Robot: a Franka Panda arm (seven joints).
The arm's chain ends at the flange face. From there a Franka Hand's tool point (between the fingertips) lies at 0.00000 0.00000 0.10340 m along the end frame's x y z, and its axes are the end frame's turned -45 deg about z.
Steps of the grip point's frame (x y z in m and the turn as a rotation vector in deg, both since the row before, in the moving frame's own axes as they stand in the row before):
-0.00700, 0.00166, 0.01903, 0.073, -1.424, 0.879
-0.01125, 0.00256, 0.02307, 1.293, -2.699, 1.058
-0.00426, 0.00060, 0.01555, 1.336, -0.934, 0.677
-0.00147, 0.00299, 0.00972, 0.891, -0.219, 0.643
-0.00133, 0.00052, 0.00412, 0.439, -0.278, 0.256
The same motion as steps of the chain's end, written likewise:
-0.00185, 0.00441, 0.01906, -0.955, -1.059, 0.879
-0.00104, 0.00802, 0.02321, -0.994, -2.823, 1.058
0.00031, 0.00397, 0.01559, 0.284, -1.605, 0.677
0.00249, 0.00402, 0.00973, 0.475, -0.785, 0.643
0.00034, 0.00152, 0.00412, 0.114, -0.507, 0.256

